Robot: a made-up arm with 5 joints.
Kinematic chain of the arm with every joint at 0, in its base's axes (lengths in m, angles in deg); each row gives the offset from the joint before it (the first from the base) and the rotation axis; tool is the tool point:
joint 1: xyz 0 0 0.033 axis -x
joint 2: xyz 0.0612 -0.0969 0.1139 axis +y
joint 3: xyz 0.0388 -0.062 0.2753 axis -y
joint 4: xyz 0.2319 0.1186 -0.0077 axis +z
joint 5: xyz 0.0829 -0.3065 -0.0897 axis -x
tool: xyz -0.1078 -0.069 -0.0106
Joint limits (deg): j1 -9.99..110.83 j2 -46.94..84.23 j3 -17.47..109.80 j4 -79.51..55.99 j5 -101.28..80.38
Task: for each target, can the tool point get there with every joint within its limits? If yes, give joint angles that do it. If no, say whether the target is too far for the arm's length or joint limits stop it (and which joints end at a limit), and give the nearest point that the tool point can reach.
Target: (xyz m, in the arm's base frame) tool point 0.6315 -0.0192 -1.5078
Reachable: no: too far | nearest point 0.4352 -0.1917 -0.4362 | short by 1.103 m
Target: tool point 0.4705 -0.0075 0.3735
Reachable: yes | joints 58.70 53.86 97.46 -28.14 -84.94
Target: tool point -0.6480 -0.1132 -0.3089
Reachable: no: joint limits stop it (at a limit: joint 1, joint 2, joint 3, joint 4) | nearest point -0.1951 0.2048 0.0451 | short by 0.657 m
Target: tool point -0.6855 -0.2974 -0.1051
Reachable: no: joint limits stop it (at a limit: joint 1, joint 2, joint 3) | nearest point -0.1794 -0.1769 0.1879 | short by 0.597 m
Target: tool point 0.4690 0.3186 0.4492
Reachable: yes | joints 84.21 15.93 21.95 14.15 64.18
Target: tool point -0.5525 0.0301 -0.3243
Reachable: no: joint limits stop it (at a limit: joint 1, joint 2, joint 3, joint 4) | nearest point -0.1988 0.2225 0.0371 | short by 0.541 m
